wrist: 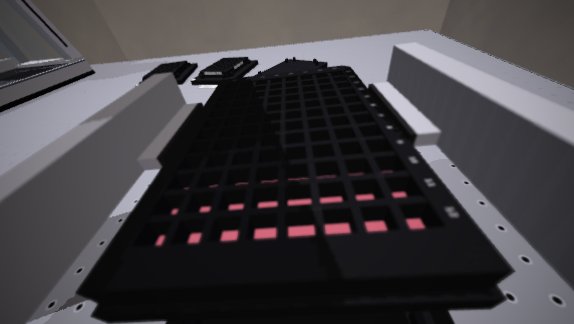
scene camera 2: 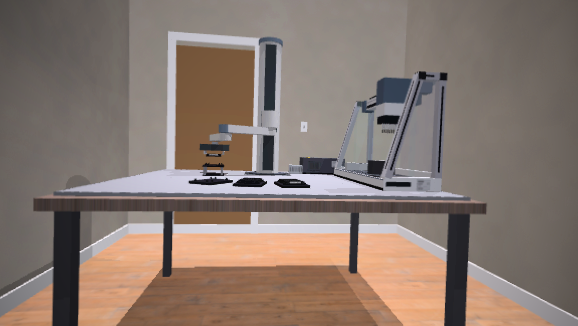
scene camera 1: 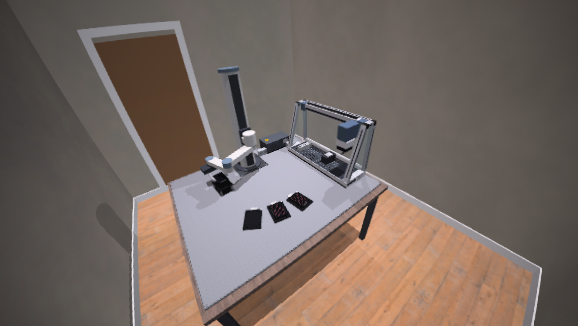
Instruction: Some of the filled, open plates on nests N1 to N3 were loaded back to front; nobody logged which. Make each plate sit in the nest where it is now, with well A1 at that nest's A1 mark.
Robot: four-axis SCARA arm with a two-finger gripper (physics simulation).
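My gripper (scene camera 1: 218, 178) (scene camera 2: 213, 154) (wrist: 281, 81) is shut on a black well plate (wrist: 320, 260), across its long sides. The plate is level, with pink liquid in the near wells; mark 12 is at its near right end in the wrist view. It hangs above a dark stand (scene camera 1: 224, 190) (scene camera 2: 214, 165) at the table's back left. Three nests stand in a row. The left nest (scene camera 1: 252, 220) (scene camera 2: 210, 181) (wrist: 295, 67) bears no plate. Filled plates sit in the middle nest (scene camera 1: 278, 212) (scene camera 2: 250, 182) and the right one (scene camera 1: 300, 200) (scene camera 2: 291, 183). Nest labels and their A1 marks are unreadable.
The arm's column (scene camera 1: 235, 105) (scene camera 2: 270, 75) stands at the back of the table. A framed liquid handler (scene camera 1: 362, 155) (scene camera 2: 440, 130) is on the right. A dark box (scene camera 1: 274, 142) (scene camera 2: 320, 164) stands between them at the back.
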